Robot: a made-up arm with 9 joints. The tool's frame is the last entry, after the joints. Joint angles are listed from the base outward. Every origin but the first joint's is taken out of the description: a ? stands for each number. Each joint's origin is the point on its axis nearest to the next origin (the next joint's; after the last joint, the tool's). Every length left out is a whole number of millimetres.
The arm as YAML. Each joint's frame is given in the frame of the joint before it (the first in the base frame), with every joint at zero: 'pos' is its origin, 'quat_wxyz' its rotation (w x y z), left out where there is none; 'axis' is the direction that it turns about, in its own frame. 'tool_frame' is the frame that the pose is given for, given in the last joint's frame.
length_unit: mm
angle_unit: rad
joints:
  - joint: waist
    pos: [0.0, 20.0, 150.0]
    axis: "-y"
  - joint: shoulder
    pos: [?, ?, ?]
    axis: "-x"
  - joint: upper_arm
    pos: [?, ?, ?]
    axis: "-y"
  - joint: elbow
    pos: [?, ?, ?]
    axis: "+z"
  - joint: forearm
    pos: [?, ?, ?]
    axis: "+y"
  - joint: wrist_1
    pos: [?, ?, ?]
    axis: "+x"
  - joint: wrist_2
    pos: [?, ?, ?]
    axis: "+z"
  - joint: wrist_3
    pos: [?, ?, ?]
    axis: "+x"
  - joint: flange
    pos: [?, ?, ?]
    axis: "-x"
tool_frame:
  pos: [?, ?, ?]
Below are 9 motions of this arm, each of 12 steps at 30 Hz.
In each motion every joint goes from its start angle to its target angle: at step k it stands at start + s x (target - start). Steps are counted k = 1, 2, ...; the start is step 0. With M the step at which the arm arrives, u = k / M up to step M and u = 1 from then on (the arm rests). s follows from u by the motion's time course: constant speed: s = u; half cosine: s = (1 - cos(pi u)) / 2; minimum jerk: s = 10 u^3 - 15 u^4 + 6 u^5.
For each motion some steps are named. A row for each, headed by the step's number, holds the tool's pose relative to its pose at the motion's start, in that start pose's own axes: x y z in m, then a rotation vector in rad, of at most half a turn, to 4 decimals.
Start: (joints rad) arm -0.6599 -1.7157 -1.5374 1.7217 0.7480 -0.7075 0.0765 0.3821 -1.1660
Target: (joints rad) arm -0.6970 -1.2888 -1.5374 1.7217 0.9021 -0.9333 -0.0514 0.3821 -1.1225
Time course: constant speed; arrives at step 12
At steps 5, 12:
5: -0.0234 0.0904 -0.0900 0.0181 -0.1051 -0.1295
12: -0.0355 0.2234 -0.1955 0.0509 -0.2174 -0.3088

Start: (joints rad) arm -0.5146 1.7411 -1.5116 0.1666 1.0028 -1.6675 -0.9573 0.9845 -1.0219
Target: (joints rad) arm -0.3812 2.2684 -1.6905 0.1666 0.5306 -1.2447 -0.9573 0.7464 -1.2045
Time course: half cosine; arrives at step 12
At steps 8, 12:
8: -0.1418 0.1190 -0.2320 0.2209 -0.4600 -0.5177
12: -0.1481 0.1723 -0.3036 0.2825 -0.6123 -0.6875

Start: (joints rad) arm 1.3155 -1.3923 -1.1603 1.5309 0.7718 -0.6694 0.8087 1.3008 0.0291
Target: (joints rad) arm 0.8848 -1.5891 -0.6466 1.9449 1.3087 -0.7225 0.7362 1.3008 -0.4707
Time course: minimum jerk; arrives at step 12
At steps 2, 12:
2: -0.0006 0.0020 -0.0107 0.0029 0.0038 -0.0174
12: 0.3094 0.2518 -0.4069 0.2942 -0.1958 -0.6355

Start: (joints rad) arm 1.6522 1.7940 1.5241 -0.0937 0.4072 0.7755 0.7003 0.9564 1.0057
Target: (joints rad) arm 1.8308 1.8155 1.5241 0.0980 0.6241 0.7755 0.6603 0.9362 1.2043
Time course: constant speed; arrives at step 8
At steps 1, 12:
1: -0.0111 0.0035 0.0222 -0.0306 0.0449 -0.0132
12: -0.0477 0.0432 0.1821 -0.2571 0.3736 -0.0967

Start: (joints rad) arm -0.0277 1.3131 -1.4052 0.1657 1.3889 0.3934 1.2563 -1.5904 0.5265
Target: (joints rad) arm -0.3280 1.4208 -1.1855 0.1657 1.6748 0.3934 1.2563 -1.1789 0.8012
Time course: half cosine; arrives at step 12
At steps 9, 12:
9: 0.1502 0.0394 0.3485 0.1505 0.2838 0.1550
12: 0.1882 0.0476 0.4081 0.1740 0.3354 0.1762

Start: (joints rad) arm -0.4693 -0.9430 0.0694 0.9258 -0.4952 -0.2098 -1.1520 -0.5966 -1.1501
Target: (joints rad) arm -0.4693 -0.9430 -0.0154 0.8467 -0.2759 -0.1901 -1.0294 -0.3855 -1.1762
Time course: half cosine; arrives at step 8
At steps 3, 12:
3: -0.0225 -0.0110 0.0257 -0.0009 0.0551 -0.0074
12: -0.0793 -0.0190 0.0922 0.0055 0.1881 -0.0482

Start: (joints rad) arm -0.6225 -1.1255 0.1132 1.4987 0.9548 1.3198 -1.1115 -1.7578 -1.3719
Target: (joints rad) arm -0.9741 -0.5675 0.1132 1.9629 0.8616 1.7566 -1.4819 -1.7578 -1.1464
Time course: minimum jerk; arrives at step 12
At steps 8, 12:
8: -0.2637 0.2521 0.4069 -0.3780 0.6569 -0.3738
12: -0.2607 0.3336 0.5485 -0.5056 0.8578 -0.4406

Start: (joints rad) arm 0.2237 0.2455 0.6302 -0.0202 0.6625 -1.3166 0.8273 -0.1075 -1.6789
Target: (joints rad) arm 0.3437 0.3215 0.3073 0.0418 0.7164 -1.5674 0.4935 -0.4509 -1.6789
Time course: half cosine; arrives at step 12
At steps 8, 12:
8: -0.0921 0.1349 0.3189 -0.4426 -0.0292 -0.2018
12: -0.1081 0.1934 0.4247 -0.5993 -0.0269 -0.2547

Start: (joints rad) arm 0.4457 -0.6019 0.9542 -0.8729 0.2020 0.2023 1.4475 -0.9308 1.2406
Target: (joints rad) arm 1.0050 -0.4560 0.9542 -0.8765 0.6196 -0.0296 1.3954 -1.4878 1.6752
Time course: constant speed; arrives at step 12
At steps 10, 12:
10: 0.1106 -0.1418 -0.1220 -0.5912 -0.1127 -0.2807
12: 0.1260 -0.1706 -0.1514 -0.7227 -0.1232 -0.3558

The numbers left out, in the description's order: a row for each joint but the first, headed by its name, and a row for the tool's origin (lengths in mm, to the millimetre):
shoulder: 390.0 0.0 -130.0
upper_arm: 0.0 -230.0 70.0
elbow: 120.0 0.0 380.0
forearm: 70.0 20.0 0.0
wrist_1: -150.0 0.0 80.0
wrist_2: 0.0 -120.0 -220.0
wrist_3: -380.0 120.0 0.0
flange: 0.0 50.0 -360.0
tool: 0.0 -50.0 -110.0

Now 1 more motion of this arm.
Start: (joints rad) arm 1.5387 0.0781 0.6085 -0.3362 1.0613 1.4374 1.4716 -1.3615 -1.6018
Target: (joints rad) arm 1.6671 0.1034 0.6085 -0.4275 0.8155 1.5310 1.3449 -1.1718 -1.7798
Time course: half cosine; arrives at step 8
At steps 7, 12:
7: 0.1131 -0.0154 -0.1288 0.3156 -0.0664 0.2874
12: 0.1179 -0.0149 -0.1335 0.3287 -0.0669 0.2995

